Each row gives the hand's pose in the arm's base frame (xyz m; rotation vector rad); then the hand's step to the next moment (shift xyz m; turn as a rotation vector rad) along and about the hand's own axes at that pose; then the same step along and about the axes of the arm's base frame.
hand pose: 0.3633 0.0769 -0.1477 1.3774 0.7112 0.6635
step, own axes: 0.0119 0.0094 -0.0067 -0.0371 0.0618 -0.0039
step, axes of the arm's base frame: 0.0022 0.0142 0.0083 -0.0268 -0.0212 0.0636
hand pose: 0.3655 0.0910 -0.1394 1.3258 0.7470 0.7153
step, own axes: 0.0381 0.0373 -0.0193 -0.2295 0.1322 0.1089
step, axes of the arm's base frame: 0.0051 0.0461 0.0327 -0.0489 -0.2344 0.1570
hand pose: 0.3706 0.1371 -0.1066 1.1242 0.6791 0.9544
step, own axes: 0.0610 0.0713 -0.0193 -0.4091 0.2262 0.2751
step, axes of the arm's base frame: -0.0089 0.0721 0.0624 -0.0159 -0.4542 0.2961
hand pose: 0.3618 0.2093 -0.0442 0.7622 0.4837 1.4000
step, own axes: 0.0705 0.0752 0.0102 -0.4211 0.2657 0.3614
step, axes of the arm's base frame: -0.0353 0.0671 0.0706 0.0164 -0.4823 0.3816
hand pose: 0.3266 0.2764 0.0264 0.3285 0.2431 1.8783
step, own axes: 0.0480 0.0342 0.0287 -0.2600 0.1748 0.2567
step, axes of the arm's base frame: -0.0352 0.0346 0.0432 0.0121 -0.3010 0.2707
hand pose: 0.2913 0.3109 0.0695 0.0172 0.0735 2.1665
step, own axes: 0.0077 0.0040 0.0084 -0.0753 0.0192 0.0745
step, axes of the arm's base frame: -0.0073 0.0045 0.0085 0.0295 -0.0696 0.0767
